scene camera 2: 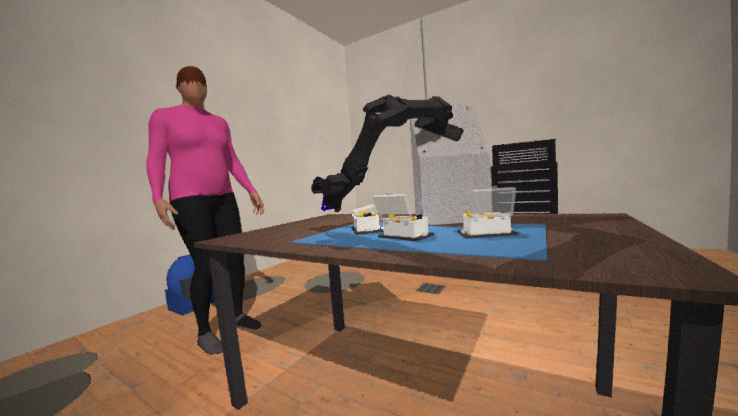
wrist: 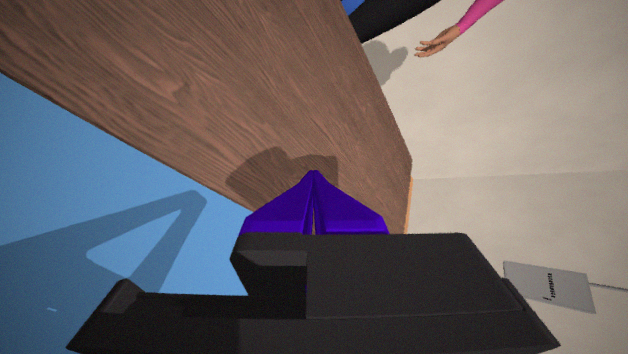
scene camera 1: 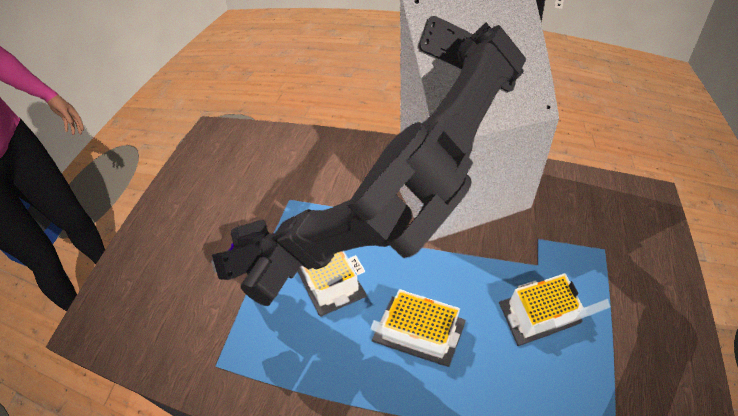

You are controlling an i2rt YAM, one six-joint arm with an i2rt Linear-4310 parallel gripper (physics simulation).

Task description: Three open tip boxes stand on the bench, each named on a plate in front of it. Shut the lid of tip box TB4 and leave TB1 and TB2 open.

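Frame: origin at the arm's base, x ahead, y left, z up, level; centimetres.
Seen in the pictures: gripper, fingertip midpoint: (scene camera 2: 322,209) (wrist: 313,177); arm's base, link origin: (scene camera 2: 438,128) (scene camera 1: 471,54).
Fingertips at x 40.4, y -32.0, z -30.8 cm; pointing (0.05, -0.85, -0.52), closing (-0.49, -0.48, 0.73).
Pixels of each thing's middle, then the offset from my fingertips to it. "pt": a spot on its surface instead. Level surfaces: height alone.
- Tip box TB4, body centre: (scene camera 1: 331,267) (scene camera 2: 368,221) dx -9.5, dy +17.6, dz -5.4 cm
- right box, surface spot: (scene camera 1: 537,328) pt dx -12.1, dy +59.8, dz -1.0 cm
- blue mat, surface height: dz -8.7 cm
- brown table, surface height: dz -9.0 cm
Tip box TB4 (scene camera 1: 333,295) (scene camera 2: 365,223), with its name plate (scene camera 1: 356,265), stands at the left of the blue mat, partly hidden by the arm in scene view 1. Its clear lid (scene camera 2: 364,208) is folded over the yellow rack and looks slightly raised at one side. The middle box (scene camera 1: 413,341) (scene camera 2: 405,227) has its lid (scene camera 2: 391,204) upright and open. The right box (scene camera 1: 537,328) (scene camera 2: 486,225) has its lid (scene camera 1: 595,308) (scene camera 2: 494,201) open. Their names are not readable. My gripper (scene camera 1: 232,247) (scene camera 2: 326,206) (wrist: 313,177) is shut and empty, above the table beyond TB4's left side.
The boxes stand on a blue mat (scene camera 1: 516,382) (scene camera 2: 527,250) on the brown table (scene camera 1: 180,170) (scene camera 2: 578,268). My arm reaches over TB4 from the grey pedestal (scene camera 1: 496,175) (scene camera 2: 452,180). A person in pink (scene camera 1: 7,121) (scene camera 2: 193,149) stands past the table's left edge.
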